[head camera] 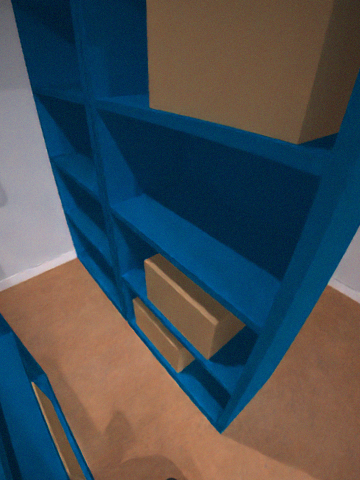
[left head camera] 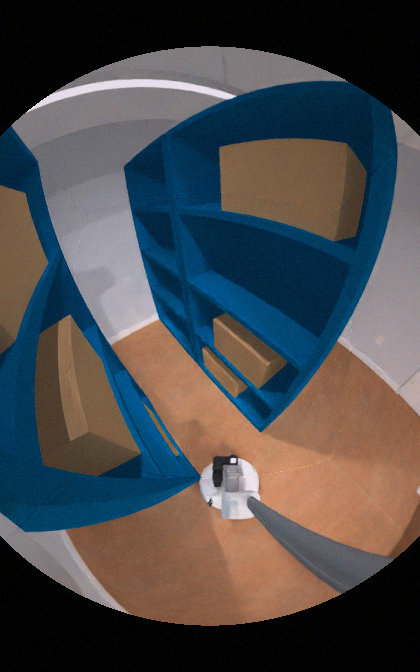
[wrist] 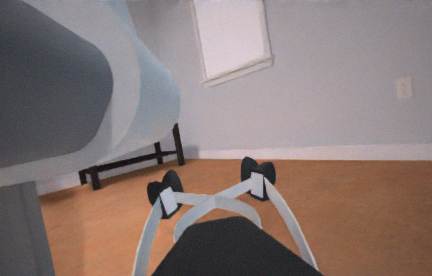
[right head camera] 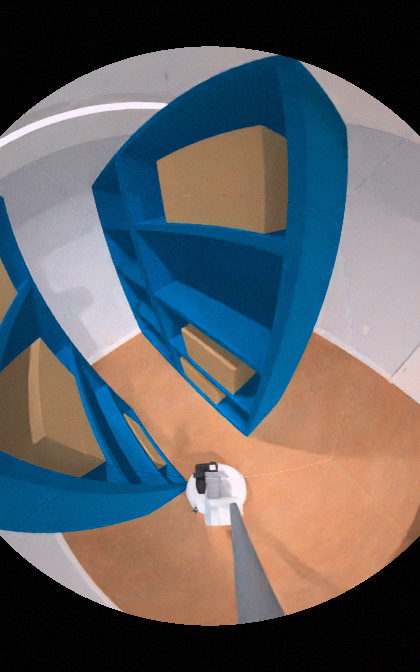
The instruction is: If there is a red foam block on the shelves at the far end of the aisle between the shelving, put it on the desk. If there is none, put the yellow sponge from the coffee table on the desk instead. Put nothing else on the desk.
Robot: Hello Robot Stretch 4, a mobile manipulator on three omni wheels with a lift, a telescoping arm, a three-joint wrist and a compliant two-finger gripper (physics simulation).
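Frame: origin at the robot's base, x ahead, y left, z up, level; metres.
Where they show: gripper, fingertip midpoint: (wrist: 211,178).
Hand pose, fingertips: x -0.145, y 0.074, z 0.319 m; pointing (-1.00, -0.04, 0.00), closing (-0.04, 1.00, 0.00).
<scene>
After its pixels a point has its place.
A blue shelf unit (head camera: 320,225) {x 0.433, y -0.253, z 1.309 m} (left head camera: 375,215) (right head camera: 317,225) stands ahead at an angle, with brown boxes in its near column. The compartments of its far column show in part, dark inside. A second blue shelf unit (left head camera: 90,505) (right head camera: 75,505) stands close on the left, also holding brown boxes. No red foam block shows in the visible compartments; parts behind the boxes are hidden. No yellow sponge shows. My gripper (wrist: 211,178) {x -0.145, y 0.074, z 0.319 m} is open and empty in the wrist view, its fingertips apart above the floor, away from the shelves.
The near left unit's lower corner is right beside my white base (left head camera: 250,510) (right head camera: 237,505). The floor (head camera: 115,390) {x 0.651, y 0.339, z -0.027 m} runs as an aisle between the units to a pale wall (head camera: 30,215) {x 1.684, y 1.138, z 0.542 m}. Dark furniture legs (wrist: 179,145) {x -2.547, y -0.323, z 0.186 m} and a window (wrist: 232,37) {x -2.217, y 0.367, z 1.079 m} show in the wrist view.
</scene>
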